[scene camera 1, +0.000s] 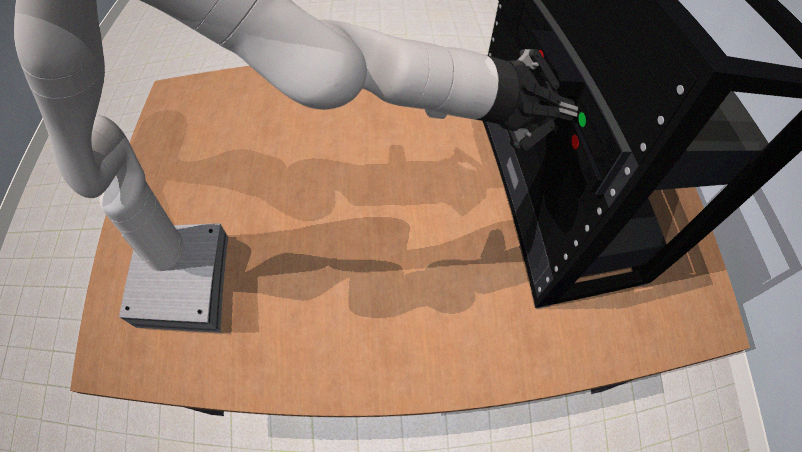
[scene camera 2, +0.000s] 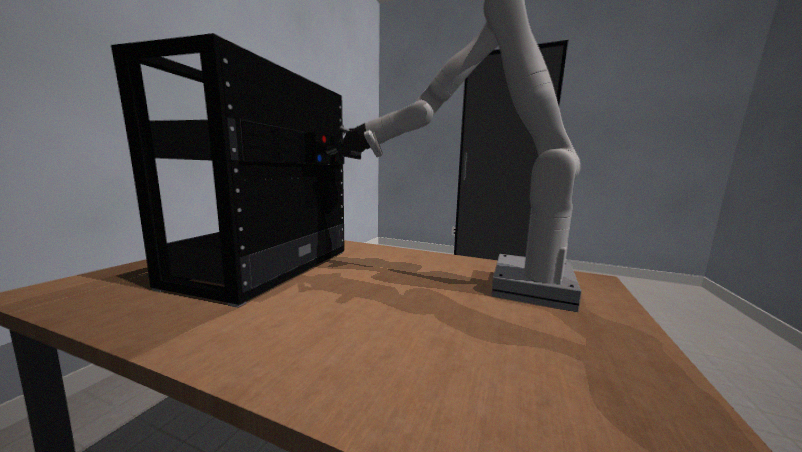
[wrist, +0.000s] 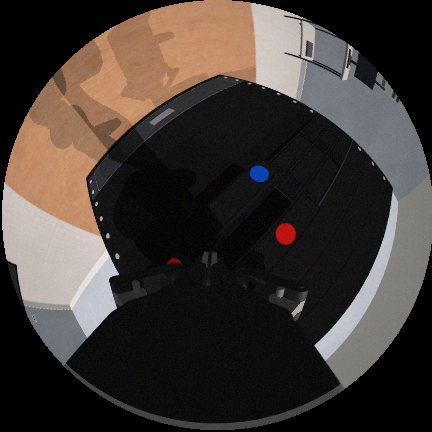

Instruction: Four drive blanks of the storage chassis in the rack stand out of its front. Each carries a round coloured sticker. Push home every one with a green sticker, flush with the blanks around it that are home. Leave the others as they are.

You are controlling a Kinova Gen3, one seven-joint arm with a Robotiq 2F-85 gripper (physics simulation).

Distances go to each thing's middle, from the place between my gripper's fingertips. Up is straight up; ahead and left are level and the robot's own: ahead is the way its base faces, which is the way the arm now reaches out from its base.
Right now my hand is 15 cm to the right of the black rack [scene camera 1: 657, 109], 11 cm short of it and 9 cm above it.
